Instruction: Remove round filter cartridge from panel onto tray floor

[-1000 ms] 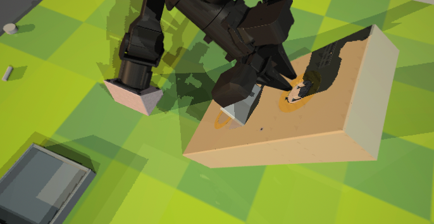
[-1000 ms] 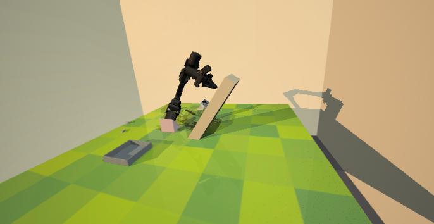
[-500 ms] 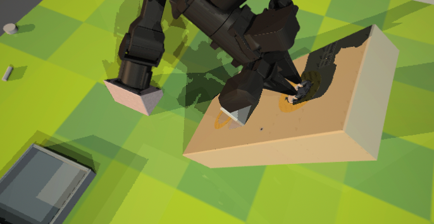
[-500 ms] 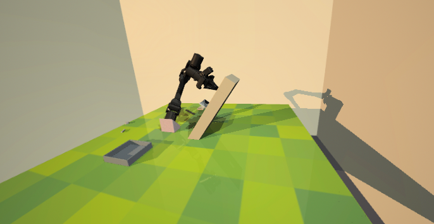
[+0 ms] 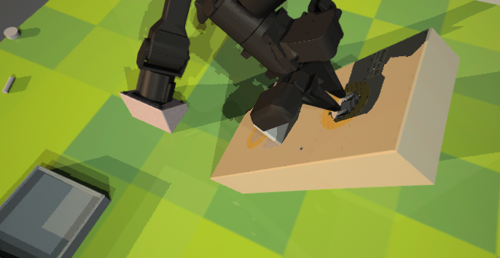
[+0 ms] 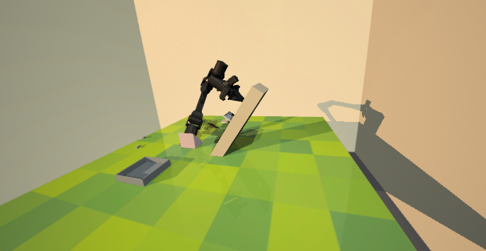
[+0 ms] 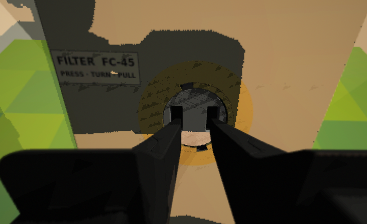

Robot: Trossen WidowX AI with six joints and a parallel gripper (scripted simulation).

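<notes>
My gripper tip is 2 cm short of the round filter cartridge and 1 cm above it. Also, from my gripper tip: grey flap (10 cm below, 8 cm behind, 1 cm to the left); then tan service panel (9 cm below, 3 cm behind); then dark grey tray (43 cm behind, 26 cm below, 25 cm to the right).
</notes>
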